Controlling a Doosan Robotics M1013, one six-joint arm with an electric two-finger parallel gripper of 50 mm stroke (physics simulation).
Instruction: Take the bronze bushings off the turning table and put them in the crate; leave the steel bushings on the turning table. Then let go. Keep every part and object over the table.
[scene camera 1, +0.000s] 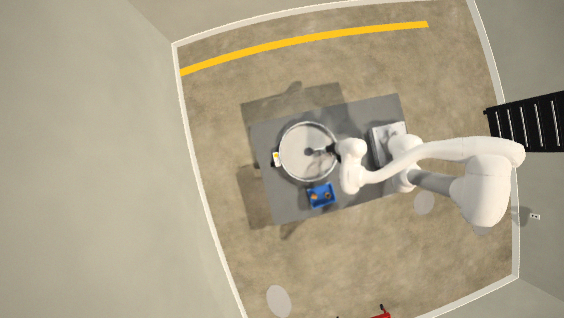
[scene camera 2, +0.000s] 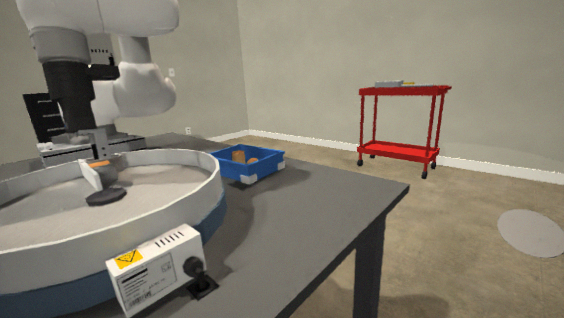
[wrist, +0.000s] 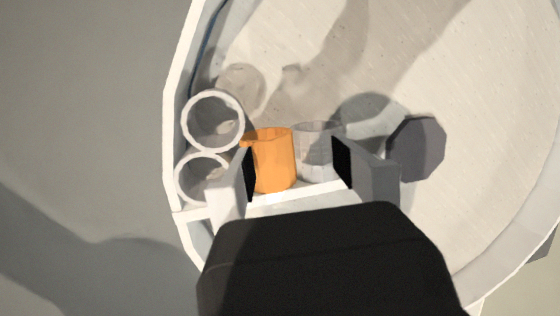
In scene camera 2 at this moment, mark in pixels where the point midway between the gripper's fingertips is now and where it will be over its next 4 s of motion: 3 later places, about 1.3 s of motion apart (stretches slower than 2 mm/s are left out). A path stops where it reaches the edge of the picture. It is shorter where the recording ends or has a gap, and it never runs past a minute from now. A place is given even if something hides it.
My gripper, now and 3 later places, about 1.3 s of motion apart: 102, 158; 102, 160; 102, 162; 105, 168
